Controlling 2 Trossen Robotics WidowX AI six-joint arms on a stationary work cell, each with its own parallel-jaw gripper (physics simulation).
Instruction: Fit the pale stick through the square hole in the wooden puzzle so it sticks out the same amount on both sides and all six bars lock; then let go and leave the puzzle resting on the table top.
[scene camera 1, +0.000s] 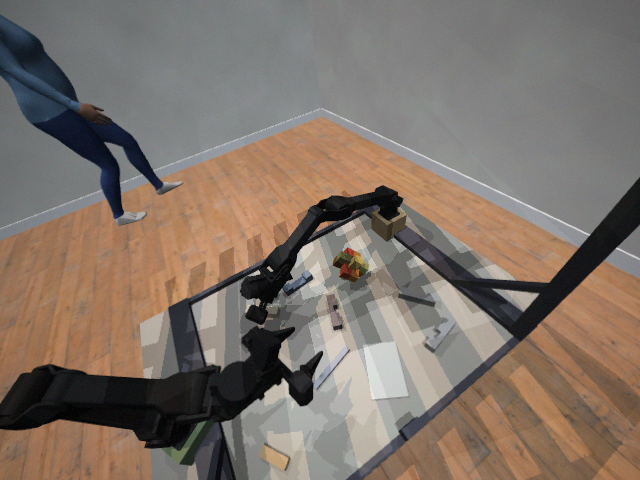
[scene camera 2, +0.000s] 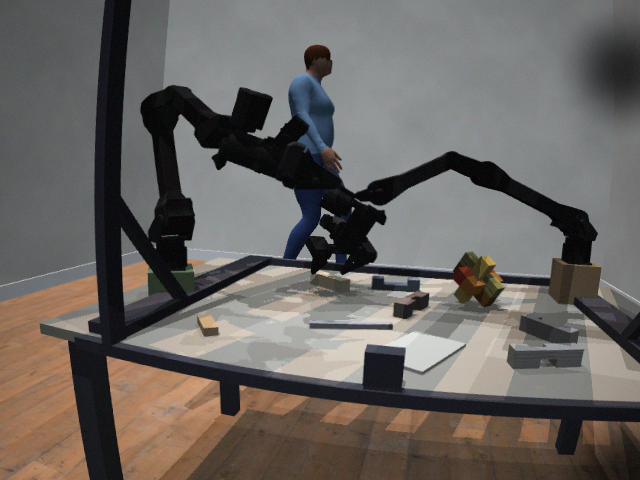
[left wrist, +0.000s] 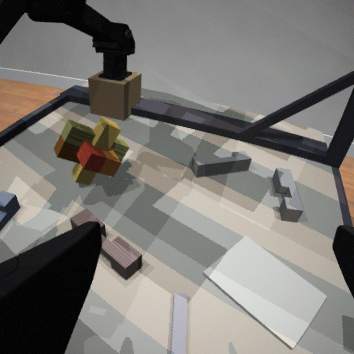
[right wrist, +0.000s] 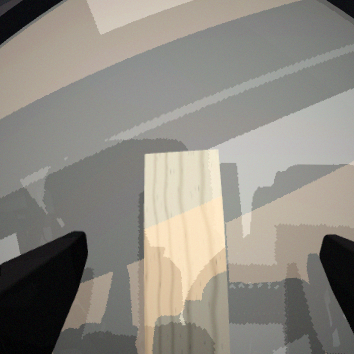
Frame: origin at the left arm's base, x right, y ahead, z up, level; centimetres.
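Where they show: left gripper, between the fingertips: (scene camera 1: 307, 339) (scene camera 2: 338, 184) (left wrist: 221, 236); right gripper, between the fingertips: (scene camera 1: 256, 306) (scene camera 2: 327, 273) (right wrist: 207, 246); left arm's base, origin of its link: (scene camera 1: 180, 430) (scene camera 2: 170, 267); right arm's base, origin of its link: (scene camera 1: 388, 213) (scene camera 2: 576, 262) (left wrist: 115, 74).
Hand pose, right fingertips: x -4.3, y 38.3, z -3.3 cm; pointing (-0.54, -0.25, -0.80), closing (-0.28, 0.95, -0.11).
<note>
Each offset is from my right fingertips to the top centre of the thing.
The pale stick @(dx +2.3, dy -0.1, dz +0.0 cm) (scene camera 1: 272, 311) (scene camera 2: 333, 282) (right wrist: 182, 215) lies flat on the table top. My right gripper (scene camera 2: 328, 272) (right wrist: 207, 246) is open above it; in the right wrist view the stick runs between the spread fingers, untouched. The wooden puzzle (scene camera 1: 351, 264) (scene camera 2: 478, 280) (left wrist: 92, 157), of red, orange, yellow and green bars, rests tilted on the table, well away from both grippers. Its square hole cannot be made out. My left gripper (scene camera 1: 307, 342) (left wrist: 221, 236) is open and empty, raised over the table. In scene camera 2 its fingers are hard to make out against the other arm.
A blue notched block @(dx +8.2, dy +15.1, dz +0.0 cm) (scene camera 1: 298, 283) and a brown one @(dx +26.0, dy +9.4, dz +0.0 cm) (scene camera 1: 334, 311) (left wrist: 122, 255) lie between stick and puzzle. A lavender strip @(dx +32.4, dy -7.0, dz -1.9 cm) (scene camera 1: 331, 368), white sheet @(dx +46.6, dy -1.3, dz -2.4 cm) (scene camera 1: 386, 370), two grey blocks @(dx +50.0, dy +25.1, dz +0.0 cm) (left wrist: 222, 165) @(dx +59.1, dy +14.6, dz +0.0 cm) (left wrist: 291, 207) and a tan block @(dx +28.1, dy -32.3, dz -1.4 cm) (scene camera 2: 207, 324) also lie around. Dark beams edge the table.
</note>
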